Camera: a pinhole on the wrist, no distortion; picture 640 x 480 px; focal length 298.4 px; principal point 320.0 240.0 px. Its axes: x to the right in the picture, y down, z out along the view. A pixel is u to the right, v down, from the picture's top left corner.
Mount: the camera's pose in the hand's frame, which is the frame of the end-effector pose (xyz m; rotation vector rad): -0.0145 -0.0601 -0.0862 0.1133 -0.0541 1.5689
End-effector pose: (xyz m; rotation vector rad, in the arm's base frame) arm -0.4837 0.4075 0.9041 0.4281 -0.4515 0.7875
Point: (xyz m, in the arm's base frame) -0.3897 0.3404 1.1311
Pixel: 343 92
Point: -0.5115 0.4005 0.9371
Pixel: 570 223
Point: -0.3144 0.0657 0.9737
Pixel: 91 288
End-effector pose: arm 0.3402 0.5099 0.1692 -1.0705 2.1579 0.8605
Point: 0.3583 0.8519 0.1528
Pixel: 536 380
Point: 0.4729 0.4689 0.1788
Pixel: 107 402
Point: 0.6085 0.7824 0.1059
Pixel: 310 410
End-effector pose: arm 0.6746 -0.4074 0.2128 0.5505 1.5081 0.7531
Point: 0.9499 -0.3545 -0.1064
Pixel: 221 61
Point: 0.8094 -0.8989 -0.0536
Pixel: outside the picture
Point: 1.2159 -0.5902 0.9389
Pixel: outside the picture
